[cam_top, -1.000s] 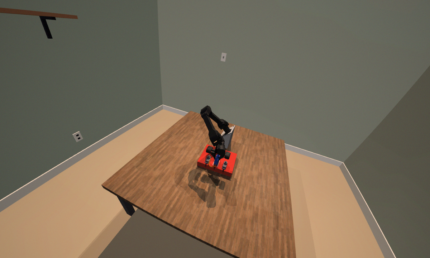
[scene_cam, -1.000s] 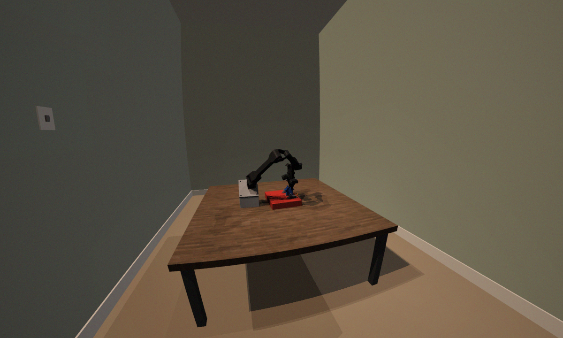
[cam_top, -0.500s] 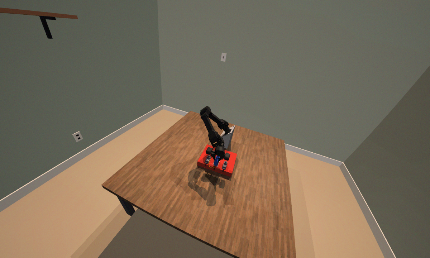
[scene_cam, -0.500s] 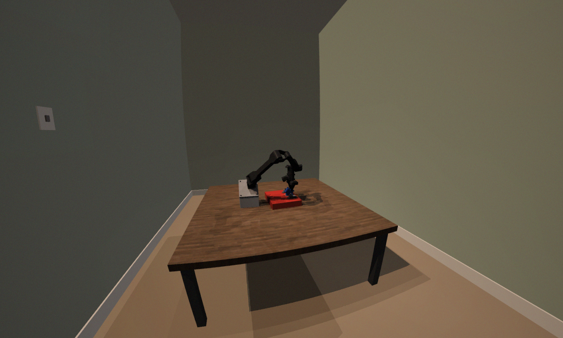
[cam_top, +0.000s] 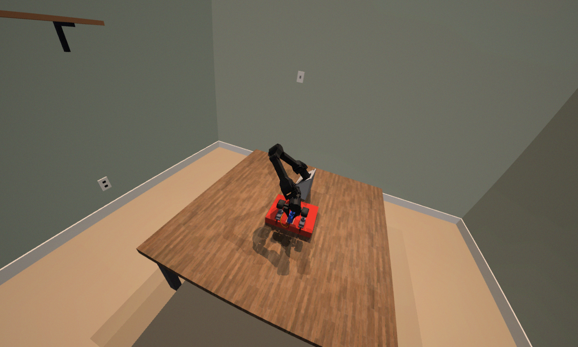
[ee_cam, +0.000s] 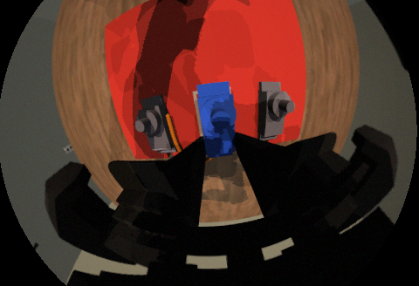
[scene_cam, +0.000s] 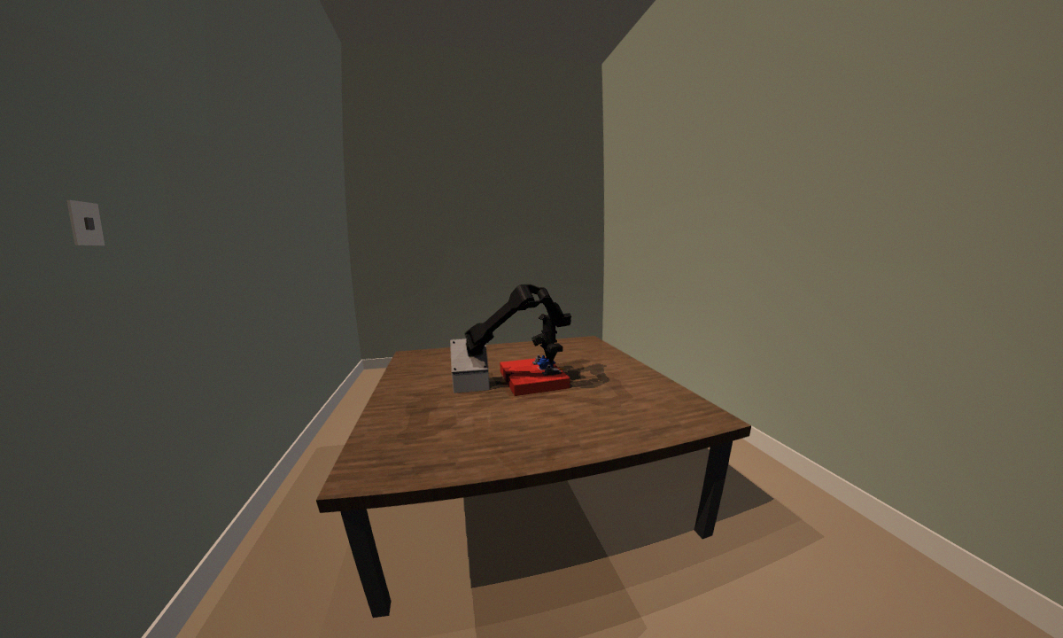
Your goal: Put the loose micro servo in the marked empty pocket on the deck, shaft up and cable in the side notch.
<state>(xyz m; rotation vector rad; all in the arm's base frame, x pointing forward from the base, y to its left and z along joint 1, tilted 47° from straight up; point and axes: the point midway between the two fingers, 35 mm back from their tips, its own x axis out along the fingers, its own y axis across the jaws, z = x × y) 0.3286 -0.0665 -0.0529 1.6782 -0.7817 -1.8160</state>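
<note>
Now: gripper tip 120 mm past the red deck and 50 mm above it.
</note>
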